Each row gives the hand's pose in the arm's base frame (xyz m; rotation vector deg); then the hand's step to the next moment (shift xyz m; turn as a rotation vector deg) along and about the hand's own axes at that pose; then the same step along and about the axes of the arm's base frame.
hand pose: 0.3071 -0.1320 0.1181 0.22 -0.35 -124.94
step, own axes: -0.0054 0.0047 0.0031 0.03 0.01 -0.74
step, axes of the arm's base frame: 0.0069 0.0017 0.0031 -0.01 -0.03 -0.74
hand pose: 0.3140 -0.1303 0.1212 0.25 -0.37 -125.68
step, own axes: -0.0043 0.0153 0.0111 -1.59 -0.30 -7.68
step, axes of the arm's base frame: 0.0149 -0.0054 0.0112 0.73 1.44 -7.68
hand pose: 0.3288 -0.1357 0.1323 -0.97 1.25 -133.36
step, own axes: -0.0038 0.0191 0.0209 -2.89 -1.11 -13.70
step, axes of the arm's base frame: 0.0169 -0.0106 0.0205 0.92 3.01 -13.69
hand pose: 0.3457 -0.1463 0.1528 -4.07 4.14 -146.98
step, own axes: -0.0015 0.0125 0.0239 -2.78 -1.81 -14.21
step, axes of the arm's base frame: 0.0096 -0.0105 0.0229 0.41 3.55 -14.15
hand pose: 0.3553 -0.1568 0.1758 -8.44 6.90 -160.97
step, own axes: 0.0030 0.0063 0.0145 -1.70 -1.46 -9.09
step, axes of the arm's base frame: 0.0008 -0.0079 0.0140 0.09 2.53 -9.01
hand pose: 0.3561 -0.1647 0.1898 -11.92 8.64 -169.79
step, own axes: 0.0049 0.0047 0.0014 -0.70 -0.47 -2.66
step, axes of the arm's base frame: -0.0038 -0.0056 0.0015 0.22 0.82 -2.66
